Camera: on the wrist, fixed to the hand. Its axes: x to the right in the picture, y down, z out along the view.
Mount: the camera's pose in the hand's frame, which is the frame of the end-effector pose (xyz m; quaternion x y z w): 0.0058 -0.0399 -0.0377 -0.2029 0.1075 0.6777 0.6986
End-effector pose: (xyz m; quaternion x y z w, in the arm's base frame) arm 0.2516 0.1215 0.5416 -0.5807 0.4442 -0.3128 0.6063
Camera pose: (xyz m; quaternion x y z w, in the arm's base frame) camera 0.2254 0.0951 0.5824 -0.1940 0.8325 0.2201 0.4700
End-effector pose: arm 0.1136 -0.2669 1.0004 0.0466 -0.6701 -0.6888 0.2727
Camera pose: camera 0.1124 -0.3052 0.9606 -0.4028 -0.3306 -0.4273 0.7388
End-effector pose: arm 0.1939 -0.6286 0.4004 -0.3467 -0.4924 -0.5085 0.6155
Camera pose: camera 0.1649 -0.6749 0.3927 -0.6461 0.0603 -0.0753 0.7571
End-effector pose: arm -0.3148 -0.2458 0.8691 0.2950 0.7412 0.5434 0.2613
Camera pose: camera -0.3516 -0.2756 0.8407 -0.5970 -0.2357 -0.7388 0.2055
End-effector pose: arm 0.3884 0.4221 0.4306 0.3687 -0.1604 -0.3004 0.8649
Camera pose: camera 0.3957 0.4170 0.3761 0.0057 -0.2080 0.3834 0.8999
